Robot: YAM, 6 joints.
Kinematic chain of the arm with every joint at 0, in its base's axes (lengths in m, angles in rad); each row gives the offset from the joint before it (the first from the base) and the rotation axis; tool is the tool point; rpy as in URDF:
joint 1: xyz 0 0 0.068 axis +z
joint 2: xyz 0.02 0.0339 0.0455 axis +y
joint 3: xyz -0.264 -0.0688 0 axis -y
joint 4: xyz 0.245 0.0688 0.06 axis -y
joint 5: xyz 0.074 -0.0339 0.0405 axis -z
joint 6: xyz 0.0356 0 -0.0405 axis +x
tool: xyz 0 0 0 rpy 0 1.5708 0
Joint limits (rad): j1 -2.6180..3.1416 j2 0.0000..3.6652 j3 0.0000..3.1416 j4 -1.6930..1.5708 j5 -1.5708..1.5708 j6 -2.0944..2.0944
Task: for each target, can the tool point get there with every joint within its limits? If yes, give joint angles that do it. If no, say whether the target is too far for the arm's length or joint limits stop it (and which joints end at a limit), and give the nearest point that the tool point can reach.
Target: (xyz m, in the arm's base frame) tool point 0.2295 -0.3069 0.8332
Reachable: no: too far | nearest point 0.1808 -0.2418 0.6722 | short by 0.180 m
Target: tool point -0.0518 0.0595 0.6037
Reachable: yes | joints 2.1168 0.9040 1.5422 0.3376 -0.3851 0.3079
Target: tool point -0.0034 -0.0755 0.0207
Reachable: yes | joints -1.5345 2.1516 0.3436 -0.7371 0.1732 0.5697
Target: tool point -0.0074 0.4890 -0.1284
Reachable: yes | joints 1.6370 3.0678 2.1262 -0.5040 0.7779 -1.6850
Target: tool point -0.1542 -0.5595 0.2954
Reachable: yes | joints -1.8748 2.8322 2.6530 1.1675 -0.6089 -0.0158
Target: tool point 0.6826 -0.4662 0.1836
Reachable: no: too far | nearest point 0.5314 -0.3629 0.1677 | short by 0.184 m
